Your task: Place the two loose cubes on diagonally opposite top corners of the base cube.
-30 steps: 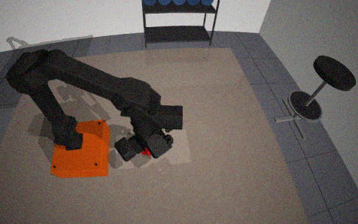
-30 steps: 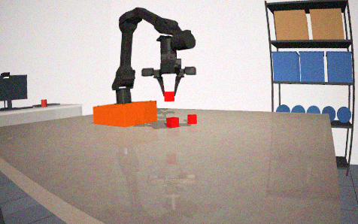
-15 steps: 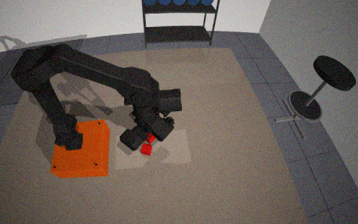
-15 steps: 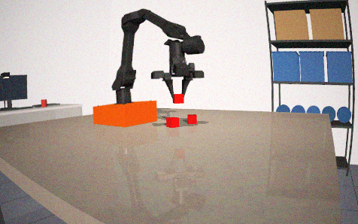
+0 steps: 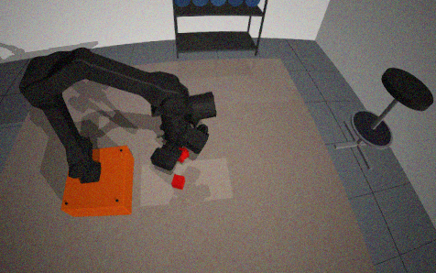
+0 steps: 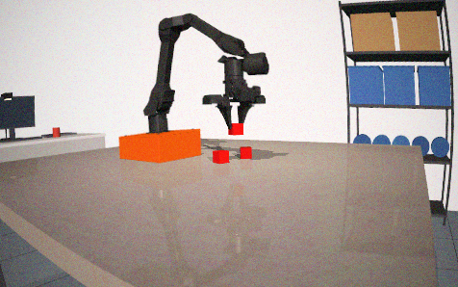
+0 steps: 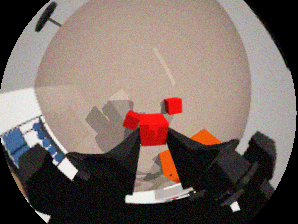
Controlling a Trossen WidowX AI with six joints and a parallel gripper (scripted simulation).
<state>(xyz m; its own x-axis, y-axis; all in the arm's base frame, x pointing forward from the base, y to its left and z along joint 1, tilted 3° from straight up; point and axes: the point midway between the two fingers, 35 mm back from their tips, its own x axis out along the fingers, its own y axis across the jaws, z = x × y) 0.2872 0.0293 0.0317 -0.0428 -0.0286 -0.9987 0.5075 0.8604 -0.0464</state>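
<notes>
Now: the red base cube 7 cm below my gripper tip, 5 cm to the left of it and 1 cm ahead of it.
</notes>
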